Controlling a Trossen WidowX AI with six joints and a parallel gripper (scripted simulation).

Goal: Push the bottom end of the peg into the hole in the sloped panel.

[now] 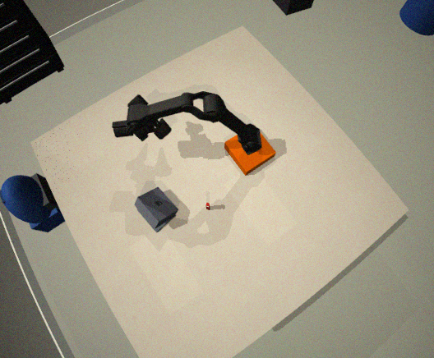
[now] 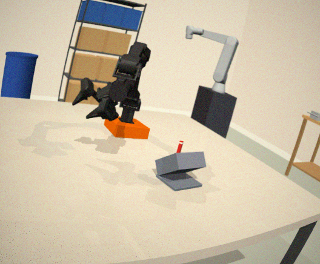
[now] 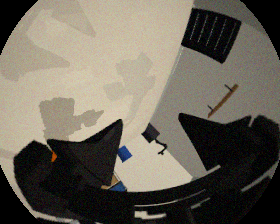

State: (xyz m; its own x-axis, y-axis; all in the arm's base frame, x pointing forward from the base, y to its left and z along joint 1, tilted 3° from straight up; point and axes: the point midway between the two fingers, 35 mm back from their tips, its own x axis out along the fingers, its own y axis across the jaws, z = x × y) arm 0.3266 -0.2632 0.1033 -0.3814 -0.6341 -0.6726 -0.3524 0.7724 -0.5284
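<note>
Now: the thin red peg 3 cm behind my gripper tip, 43 cm to the left of it and 10 cm below it. Also, from my gripper tip: grey sloped panel: 16 cm ahead, 35 cm to the left, 9 cm below; flat grey foot: 18 cm ahead, 35 cm to the left, 15 cm below.
</note>
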